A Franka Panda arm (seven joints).
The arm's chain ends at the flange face. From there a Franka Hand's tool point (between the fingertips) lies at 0.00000 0.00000 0.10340 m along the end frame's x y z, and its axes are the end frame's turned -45 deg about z.
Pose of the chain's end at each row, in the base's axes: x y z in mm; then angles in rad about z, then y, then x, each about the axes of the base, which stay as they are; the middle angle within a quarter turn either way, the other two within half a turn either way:
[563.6 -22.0 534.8 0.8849 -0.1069 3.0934]
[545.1 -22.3 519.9 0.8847 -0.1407 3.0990]
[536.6 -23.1 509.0 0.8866 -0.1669 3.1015]
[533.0 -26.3 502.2 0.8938 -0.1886 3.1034]
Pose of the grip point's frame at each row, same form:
[552.6 -27.0 432.1 0.0995 -0.1069 3.0934]
[530.6 -26.7 417.6 0.0993 -0.1407 3.0990]
[519.4 -27.2 407.1 0.1012 -0.1669 3.1015]
[513.6 -30.2 400.7 0.1084 -0.1886 3.1034]

